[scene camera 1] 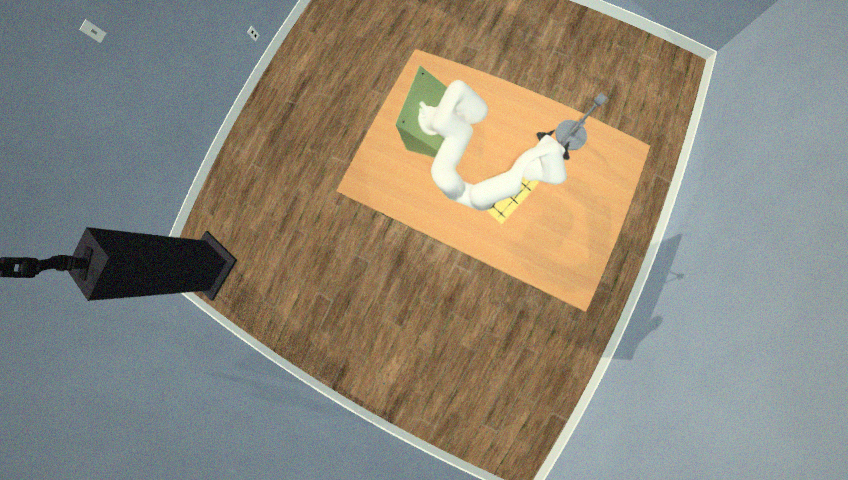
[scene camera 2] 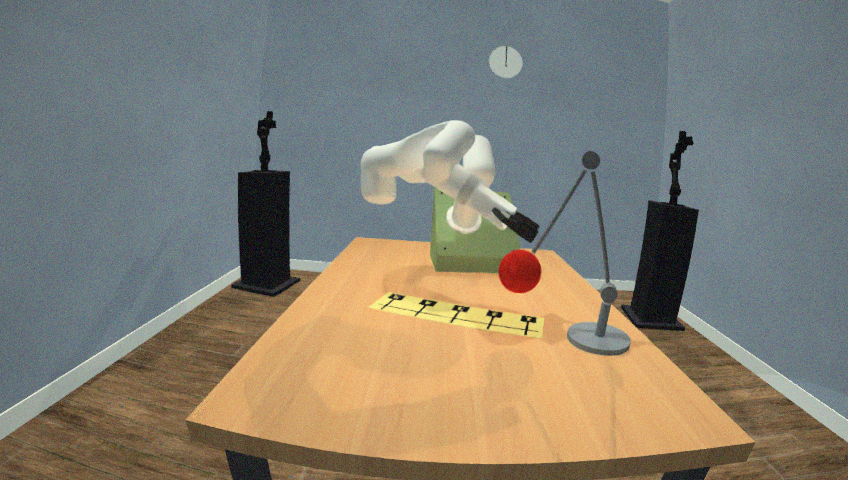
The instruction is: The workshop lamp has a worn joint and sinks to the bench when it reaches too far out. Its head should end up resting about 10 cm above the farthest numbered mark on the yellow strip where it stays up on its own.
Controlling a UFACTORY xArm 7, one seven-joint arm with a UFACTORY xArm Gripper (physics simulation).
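Places are measured from the arm's base along level axes (x ahead, y left, z up), in metres.
Pixels of known places: gripper, fingertip midpoint: [scene camera 1: 560,138] [scene camera 2: 535,234]; arm's base at its link origin: [scene camera 1: 430,121] [scene camera 2: 463,219].
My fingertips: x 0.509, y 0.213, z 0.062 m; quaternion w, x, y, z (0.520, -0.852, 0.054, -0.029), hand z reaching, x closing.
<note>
Ahead of a thing's pixels: the offset from my fingertips to its top centre. "*": to the spot under its first point. Level surfaces: height alone.
The lamp's grey base {* dy +0.174, dx +0.051, dz -0.204 m} [scene camera 1: 571,135] [scene camera 2: 598,337] stands near the table edge. Its upper joint {* dy +0.096, dx +0.036, dz +0.200 m} [scene camera 1: 601,98] [scene camera 2: 590,160] is high, and the thin upper arm slopes down to the red ball head {* dy -0.032, dx +0.062, dz -0.073 m} [scene camera 2: 519,271]. The head hangs in the air near the lamp end of the yellow strip {dy -0.164, dx -0.028, dz -0.225 m} [scene camera 1: 505,211] [scene camera 2: 440,311]; the robot arm hides it in scene camera 1. The strip's marks show, but their numbers are too blurred to read. My gripper [scene camera 1: 554,145] [scene camera 2: 528,233] is open and empty, tilted downward. In scene camera 2 it appears just above the head, with a small gap.
The white arm [scene camera 1: 496,189] [scene camera 2: 407,159] reaches from a green block [scene camera 1: 419,98] [scene camera 2: 446,255] and passes over part of the strip. The wooden table {dz -0.227 m} [scene camera 1: 595,237] [scene camera 2: 380,404] carries the lamp and strip. Black pedestals [scene camera 1: 154,264] [scene camera 2: 263,228] [scene camera 2: 664,267] stand off the table.
</note>
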